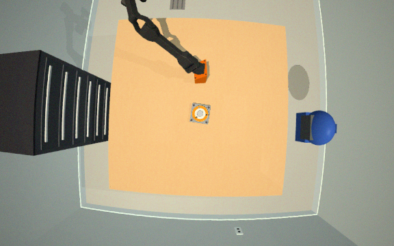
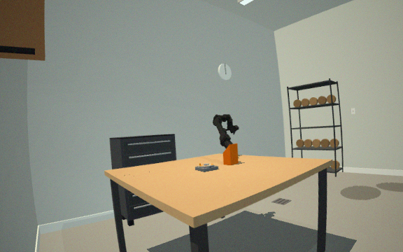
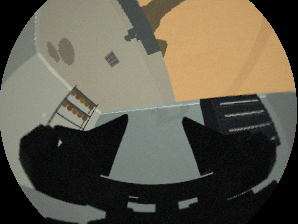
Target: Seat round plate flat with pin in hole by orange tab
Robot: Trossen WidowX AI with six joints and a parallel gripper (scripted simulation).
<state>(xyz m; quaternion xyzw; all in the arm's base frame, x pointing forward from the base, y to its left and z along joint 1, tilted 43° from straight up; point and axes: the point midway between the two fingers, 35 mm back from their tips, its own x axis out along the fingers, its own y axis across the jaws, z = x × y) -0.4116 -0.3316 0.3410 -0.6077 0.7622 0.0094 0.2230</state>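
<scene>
Right now my gripper tip is 690 mm short of the round plate, 510 mm to the right of it and 170 mm above it. The rest, counted from my gripper tip: base (680 mm ahead, 520 mm to the left, 180 mm below).
</scene>
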